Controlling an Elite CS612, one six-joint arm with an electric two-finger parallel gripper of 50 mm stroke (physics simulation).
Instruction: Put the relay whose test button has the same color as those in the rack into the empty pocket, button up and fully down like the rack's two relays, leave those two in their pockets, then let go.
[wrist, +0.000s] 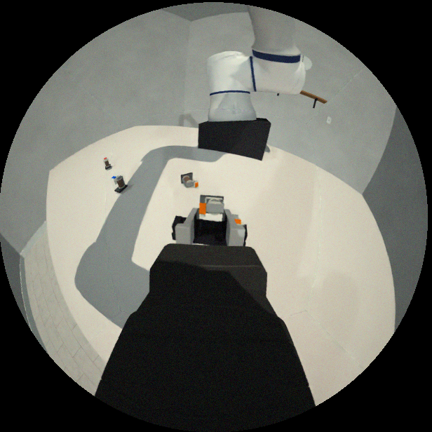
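Observation:
There is my gripper (210, 217), and I can see a black rack (209, 232) as well.

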